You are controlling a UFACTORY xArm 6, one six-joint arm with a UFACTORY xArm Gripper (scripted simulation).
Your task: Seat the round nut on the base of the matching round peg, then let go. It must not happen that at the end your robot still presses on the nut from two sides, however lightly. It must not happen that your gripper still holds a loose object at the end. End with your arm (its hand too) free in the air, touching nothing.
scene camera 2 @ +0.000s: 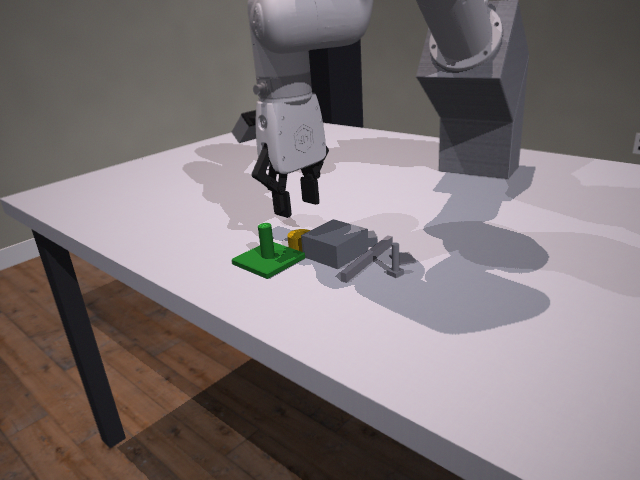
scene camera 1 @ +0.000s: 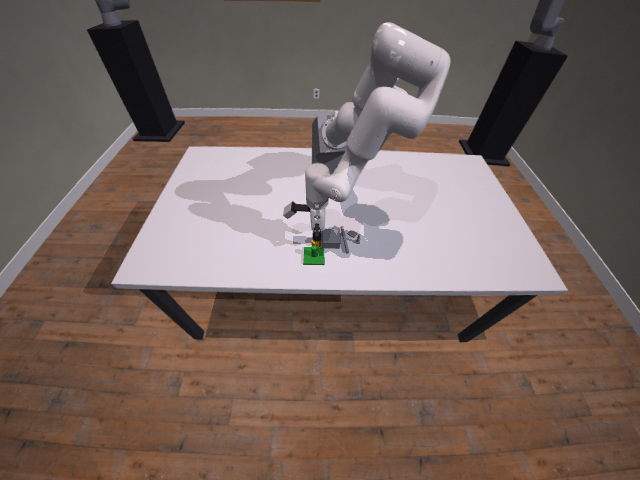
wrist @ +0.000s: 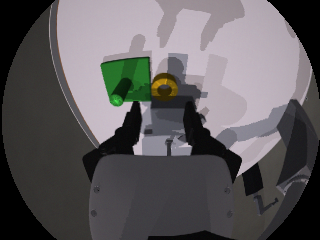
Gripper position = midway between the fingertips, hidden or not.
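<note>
Through scene camera 2 I can see a grey block (scene camera 2: pixel 335 243), a long handle (scene camera 2: pixel 348 273) and my own gripper (scene camera 2: pixel 297 209). The wrist view shows me my gripper (wrist: pixel 162 110) again, and the block (wrist: pixel 167 116) appears there with it.
</note>
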